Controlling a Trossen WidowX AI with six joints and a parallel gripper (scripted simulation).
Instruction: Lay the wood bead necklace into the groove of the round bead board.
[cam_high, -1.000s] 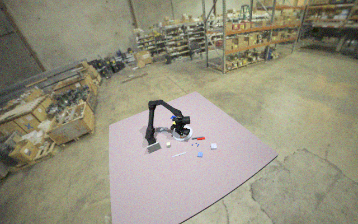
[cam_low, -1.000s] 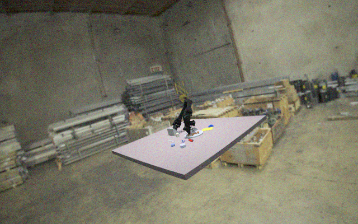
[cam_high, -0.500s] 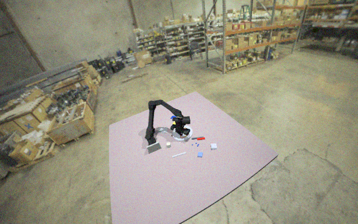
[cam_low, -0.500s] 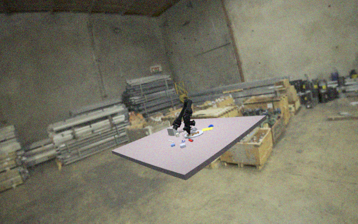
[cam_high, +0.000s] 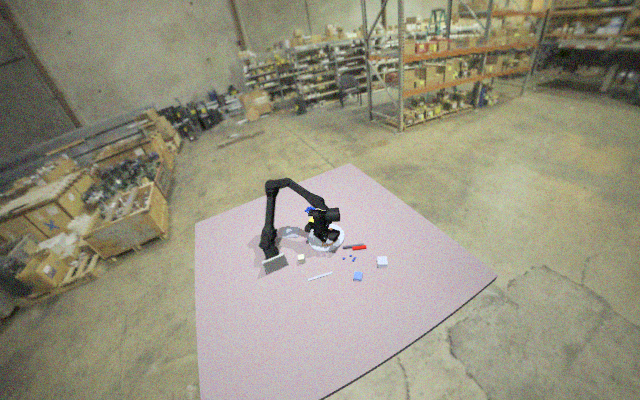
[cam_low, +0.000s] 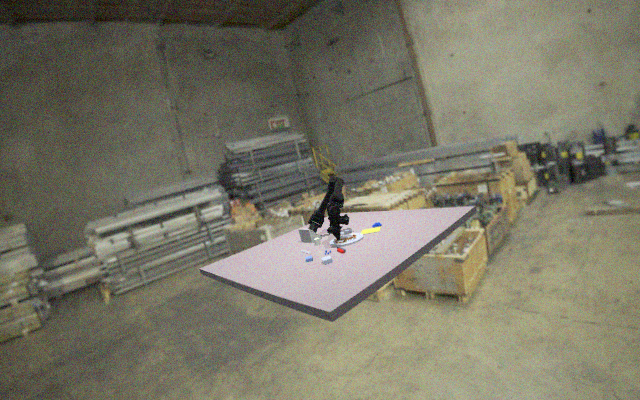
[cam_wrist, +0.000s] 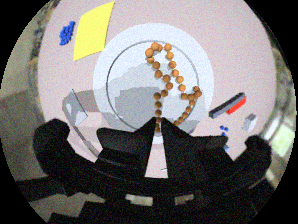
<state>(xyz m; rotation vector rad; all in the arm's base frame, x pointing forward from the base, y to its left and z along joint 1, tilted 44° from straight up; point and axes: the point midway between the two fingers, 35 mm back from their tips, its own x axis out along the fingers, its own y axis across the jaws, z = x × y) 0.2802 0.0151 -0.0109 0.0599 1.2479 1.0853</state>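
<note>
The cream cube lies 140 mm behind my gripper tip and 60 mm to the right of it. Round my gripper tip: white stick 190 mm to the right, 90 mm behind, 10 mm below; red-handled tool 140 mm ahead, 100 mm to the right, 10 mm below; yellow sheet 220 mm to the left, 50 mm ahead, 10 mm below.
</note>
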